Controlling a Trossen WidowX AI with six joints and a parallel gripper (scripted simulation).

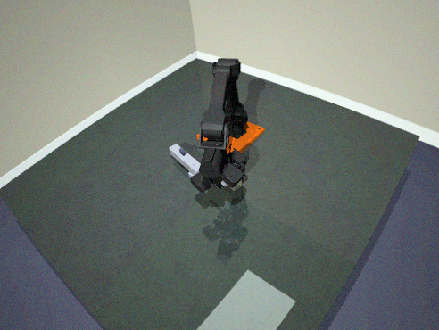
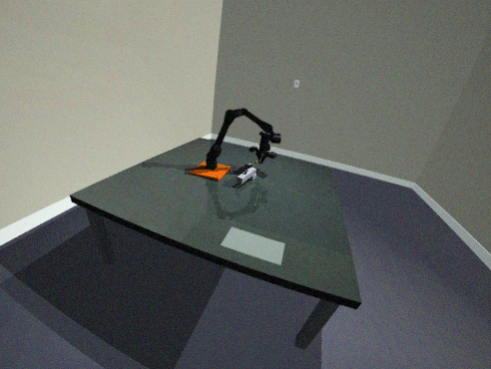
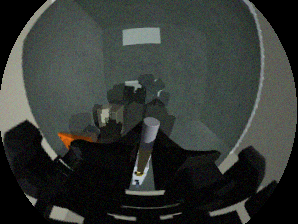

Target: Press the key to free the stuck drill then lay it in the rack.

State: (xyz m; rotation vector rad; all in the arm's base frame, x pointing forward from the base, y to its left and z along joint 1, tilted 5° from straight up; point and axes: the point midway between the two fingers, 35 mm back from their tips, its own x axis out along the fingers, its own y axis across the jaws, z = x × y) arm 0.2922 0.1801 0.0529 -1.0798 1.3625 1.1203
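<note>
The beige rack is 70 mm behind my gripper tip, 40 mm below it and 20 mm to the right of it. Also, from my gripper tip: white fixture: 200 mm to the right, 30 mm behind, 20 mm below.
</note>
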